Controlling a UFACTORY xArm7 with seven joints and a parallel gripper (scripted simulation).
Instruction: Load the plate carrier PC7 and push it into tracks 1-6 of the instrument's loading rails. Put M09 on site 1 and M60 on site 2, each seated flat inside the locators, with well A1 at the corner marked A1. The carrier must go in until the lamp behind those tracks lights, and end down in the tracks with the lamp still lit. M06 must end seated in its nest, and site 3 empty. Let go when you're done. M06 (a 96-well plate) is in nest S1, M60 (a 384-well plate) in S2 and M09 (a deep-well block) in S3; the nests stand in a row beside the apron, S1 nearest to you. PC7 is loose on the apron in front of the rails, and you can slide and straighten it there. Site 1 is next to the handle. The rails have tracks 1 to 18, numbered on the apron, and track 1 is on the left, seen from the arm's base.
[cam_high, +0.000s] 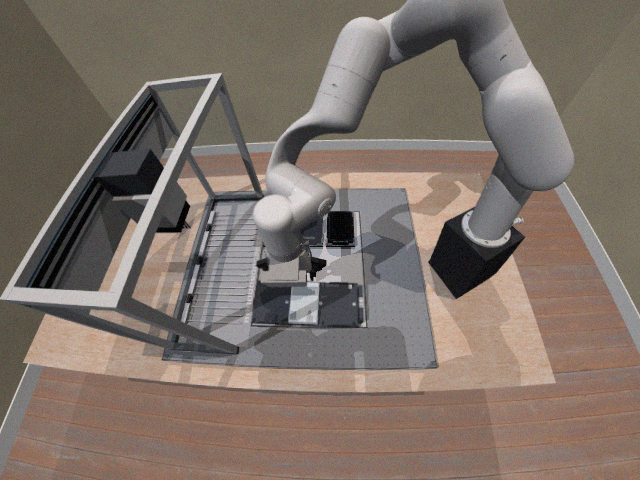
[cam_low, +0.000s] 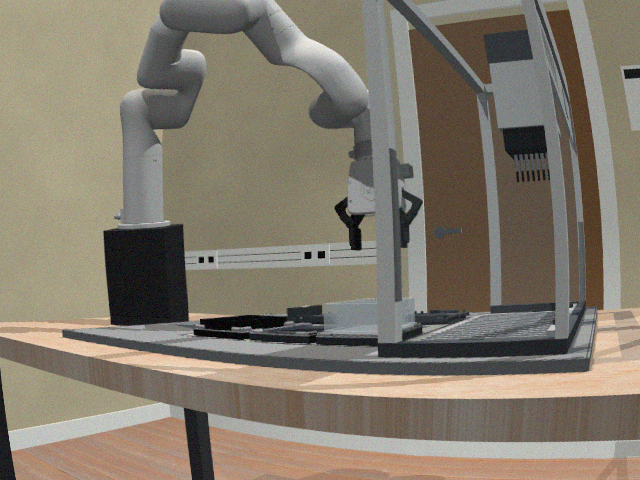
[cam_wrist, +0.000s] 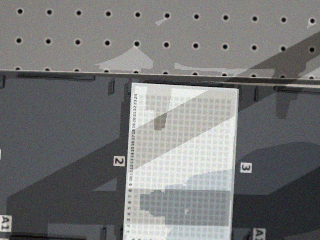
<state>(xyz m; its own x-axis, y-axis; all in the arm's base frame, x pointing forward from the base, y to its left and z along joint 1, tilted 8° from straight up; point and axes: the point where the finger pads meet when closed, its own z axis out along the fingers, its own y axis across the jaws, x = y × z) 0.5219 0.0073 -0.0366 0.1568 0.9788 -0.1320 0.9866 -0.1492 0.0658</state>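
My hand is 5 cm short of the deep-well block M09, 25 cm to the left of it and 11 cm above it. From my hand the other things lie so: 384-well plate M60: 1 cm behind, 4 cm to the left, 13 cm below; then nest S2: 6 cm behind, 23 cm to the right, 14 cm below; then dark carrier PC7: 1 cm behind, 4 cm to the left, 13 cm below.
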